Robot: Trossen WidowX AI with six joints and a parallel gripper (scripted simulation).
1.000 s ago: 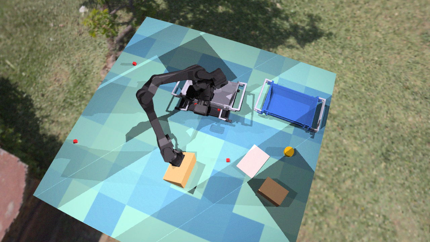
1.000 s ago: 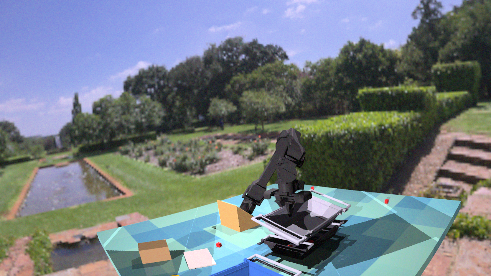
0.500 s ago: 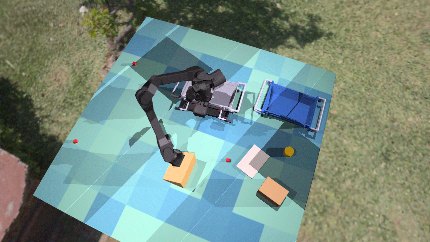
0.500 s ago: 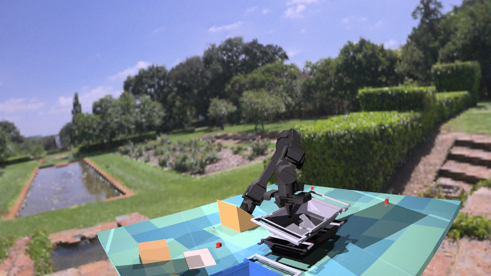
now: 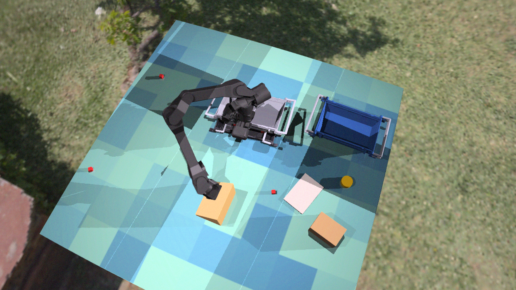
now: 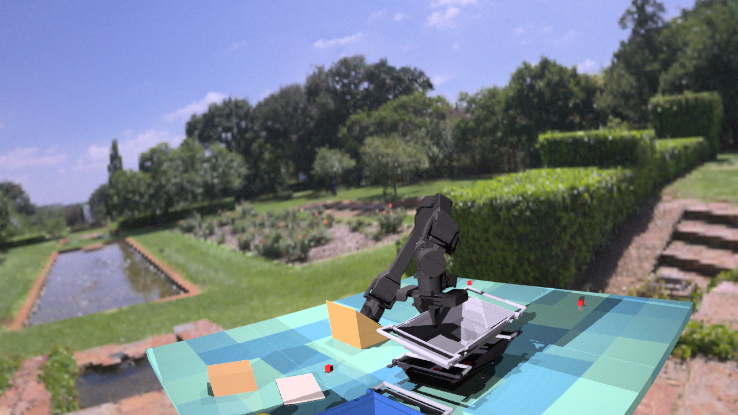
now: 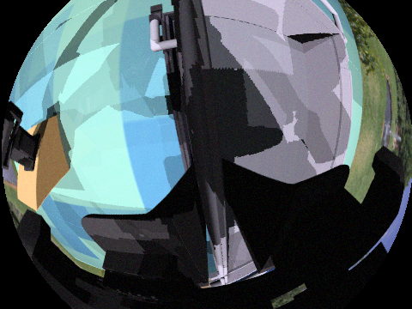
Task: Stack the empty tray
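My gripper tip is now 8 cm short of the grey tray, 1 cm to the right of it and 2 cm below it. Round my gripper tip: yellow disc: 4 cm behind, 48 cm to the right, 10 cm below; white flat plate: 15 cm behind, 32 cm to the right, 11 cm below; brown box: 27 cm behind, 46 cm to the right, 8 cm below.
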